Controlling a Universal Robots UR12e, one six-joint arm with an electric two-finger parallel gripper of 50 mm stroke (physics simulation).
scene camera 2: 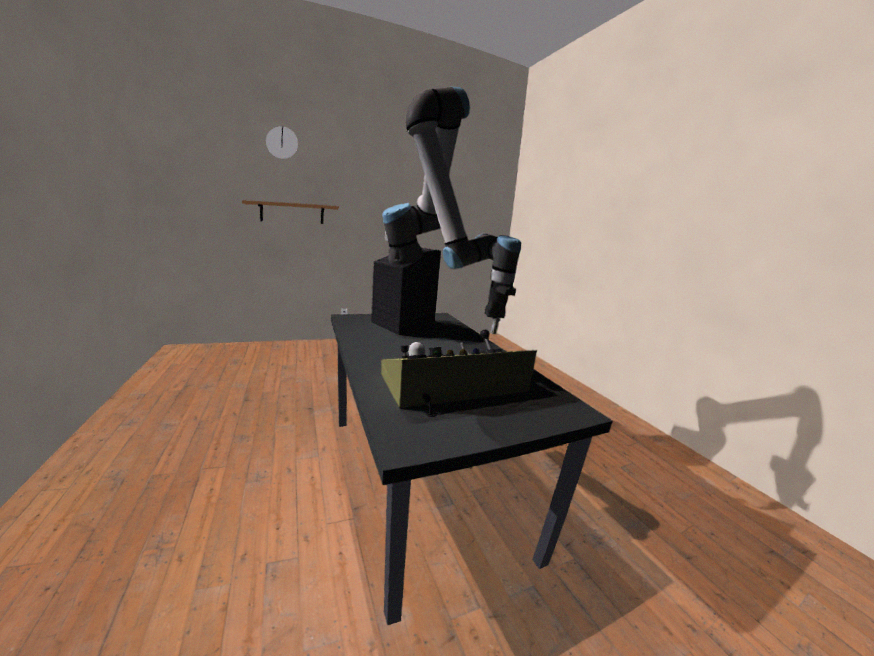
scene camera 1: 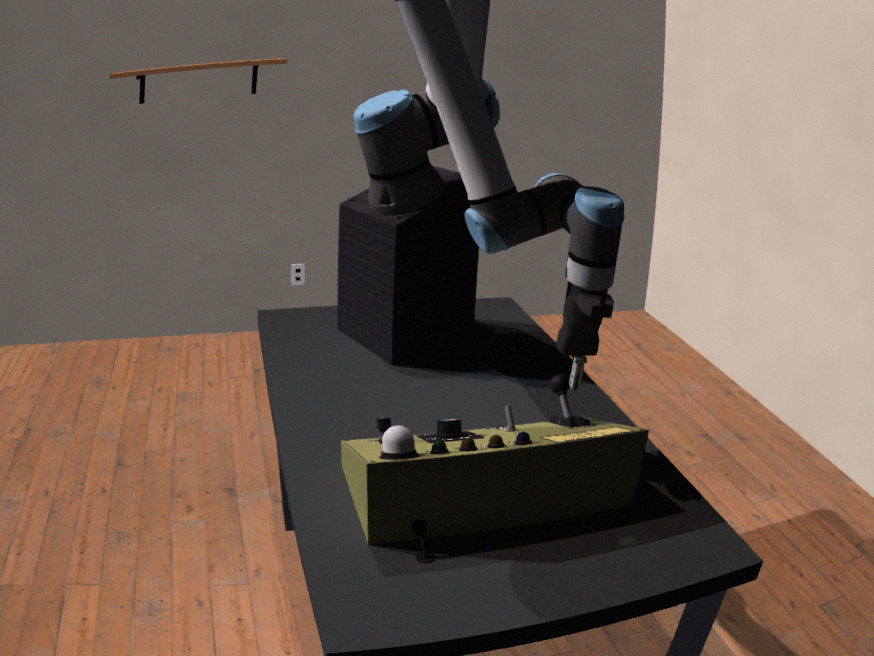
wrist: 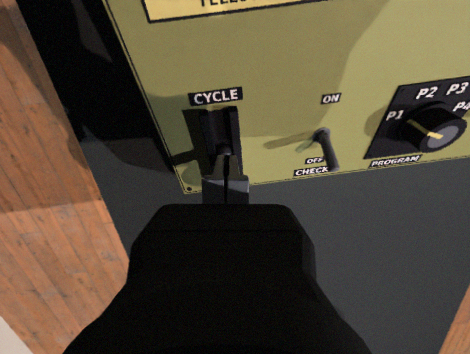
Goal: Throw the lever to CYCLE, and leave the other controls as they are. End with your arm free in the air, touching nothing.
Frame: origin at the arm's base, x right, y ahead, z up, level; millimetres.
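Seen in the pictures: gripper, fingertip midpoint: (scene camera 2: pixel 493 333) (scene camera 1: pixel 573 386) (wrist: pixel 227 168); arm's base, link origin: (scene camera 2: pixel 406 258) (scene camera 1: pixel 407 196).
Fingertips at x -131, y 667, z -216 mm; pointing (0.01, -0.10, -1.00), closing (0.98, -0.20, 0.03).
Pixels of each thing's middle, then the offset from my fingertips to it. "pt": a spot on its surface instead. Level surfaces: height alone.
- lever, body centre: (wrist: pixel 229 187) (scene camera 1: pixel 563 399) (scene camera 2: pixel 487 341) dx -5, dy -41, dz -48 mm
- black slotted guide, surface spot: (wrist: pixel 233 125) pt dx +13, dy +25, dz -57 mm
- green control box, body centre: (wrist: pixel 374 74) (scene camera 1: pixel 491 452) (scene camera 2: pixel 456 362) dx +181, dy +45, dz -88 mm
- CYCLE label, surface spot: (wrist: pixel 215 95) pt dx +1, dy +57, dz -57 mm
- toggle switch, body centre: (wrist: pixel 328 152) (scene camera 1: pixel 509 417) dx +116, dy -28, dz -62 mm
- PROGRAM selector, body centre: (wrist: pixel 431 130) (scene camera 1: pixel 449 427) dx +236, dy -26, dz -66 mm
- white dome, surface spot: (scene camera 1: pixel 398 440) (scene camera 2: pixel 417 348) pt dx +382, dy +136, dz +18 mm
- small black control, body centre: (scene camera 1: pixel 384 434) dx +356, dy -33, dz -68 mm
- dark table, surface height: dz -171 mm
The lever (scene camera 1: pixel 564 403) (scene camera 2: pixel 485 334) (wrist: pixel 224 149) stands in a black slotted guide (wrist: pixel 233 125) on the green control box (scene camera 1: pixel 501 487) (scene camera 2: pixel 465 379) (wrist: pixel 280 60). Its round black knob shows beside my fingers in the scene views. The CYCLE label (wrist: pixel 215 95) is at the slot's upper end in the wrist view, and the lever leans away from it. My gripper (scene camera 1: pixel 574 386) (scene camera 2: pixel 494 331) (wrist: pixel 227 168) is shut with nothing between its fingers. Its tips are close to the knob, on its right in scene view 1. The fingers hide the knob in the wrist view; contact cannot be told.
A toggle switch (scene camera 1: pixel 509 418) (wrist: pixel 328 150) stands beside the lever, tilted toward OFF. The PROGRAM selector (scene camera 1: pixel 449 426) (wrist: pixel 434 127) points toward P1. A white dome (scene camera 1: pixel 398 440) (scene camera 2: pixel 416 349), a small black control (scene camera 1: pixel 383 424) and several buttons are on the box. The box stands on the dark table (scene camera 1: pixel 564 571) (scene camera 2: pixel 487 437).
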